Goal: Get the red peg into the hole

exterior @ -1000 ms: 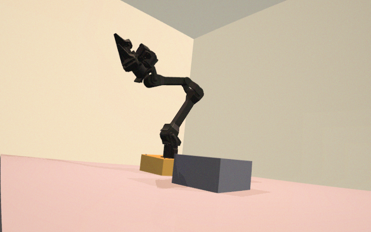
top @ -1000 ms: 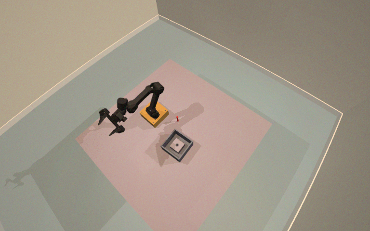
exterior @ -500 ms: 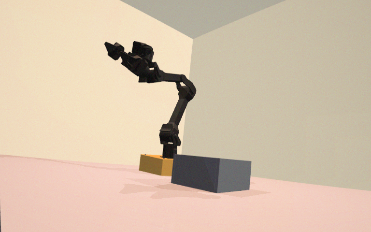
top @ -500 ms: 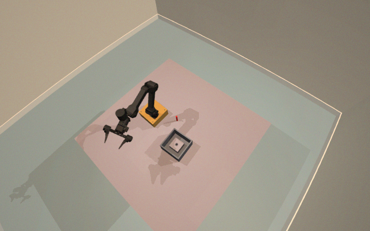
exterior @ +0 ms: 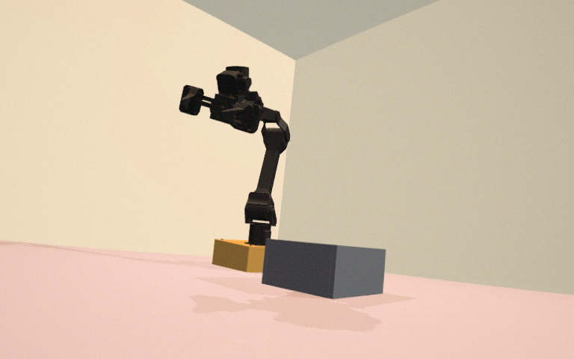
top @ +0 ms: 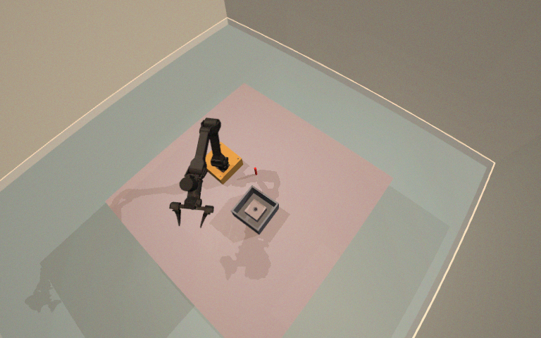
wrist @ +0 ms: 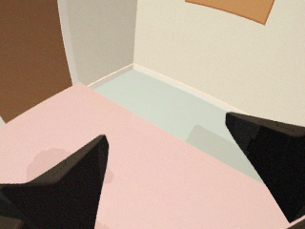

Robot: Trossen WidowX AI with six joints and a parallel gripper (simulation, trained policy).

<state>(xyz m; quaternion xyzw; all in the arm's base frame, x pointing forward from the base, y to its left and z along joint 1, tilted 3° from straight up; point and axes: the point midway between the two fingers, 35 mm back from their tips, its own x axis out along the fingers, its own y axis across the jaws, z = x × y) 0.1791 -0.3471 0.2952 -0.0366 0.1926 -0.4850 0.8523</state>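
Now: gripper tip 3 cm past the red peg, 49 cm to the right of it and 30 cm above it. Also, from my gripper tip: grey box: 12 cm ahead, 29 cm to the left, 31 cm below; then pale plate: 12 cm ahead, 29 cm to the left, 29 cm below.
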